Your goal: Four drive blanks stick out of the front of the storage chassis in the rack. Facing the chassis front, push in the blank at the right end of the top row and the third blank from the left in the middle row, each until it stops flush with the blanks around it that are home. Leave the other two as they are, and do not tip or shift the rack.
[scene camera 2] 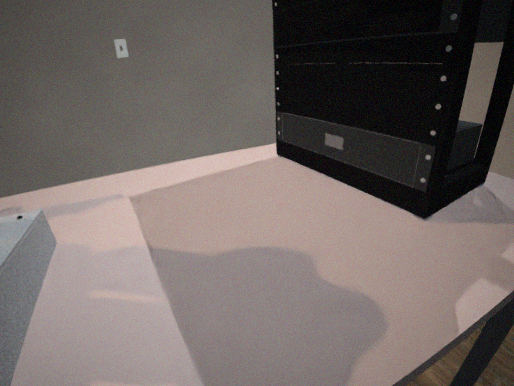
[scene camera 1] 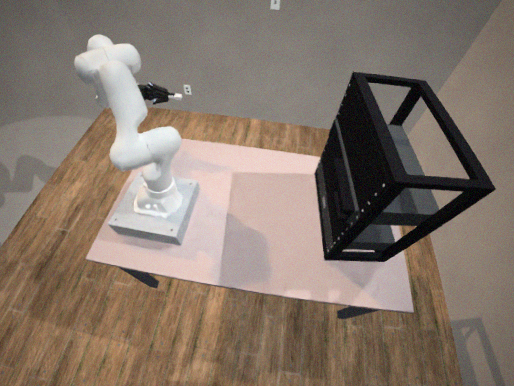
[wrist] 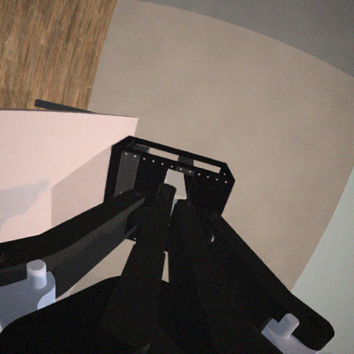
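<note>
The black rack (scene camera 1: 378, 131) (scene camera 2: 452, 110) (wrist: 112, 170) stands upright at the far end of the table from the arm's base. Its front faces the arm. The storage chassis and its drive blanks cannot be told apart in the dark front; which blanks stick out does not show. My gripper (scene camera 1: 178, 96) (wrist: 171, 183) is shut and empty, with its light fingertips together. It is high up near the arm, well away from the rack, and points toward the rack side. In the wrist view the fingertips cover part of the rack's front. The gripper does not show in scene camera 2.
A grey panel (scene camera 2: 305, 134) with a light label is low in the rack's front. The arm's grey base block (scene camera 1: 150, 227) (scene camera 2: 30, 260) stands at the other end of the pink table top (scene camera 1: 270, 210) (scene camera 2: 240, 215) (wrist: 30, 150). Walls rise beyond the table.
</note>
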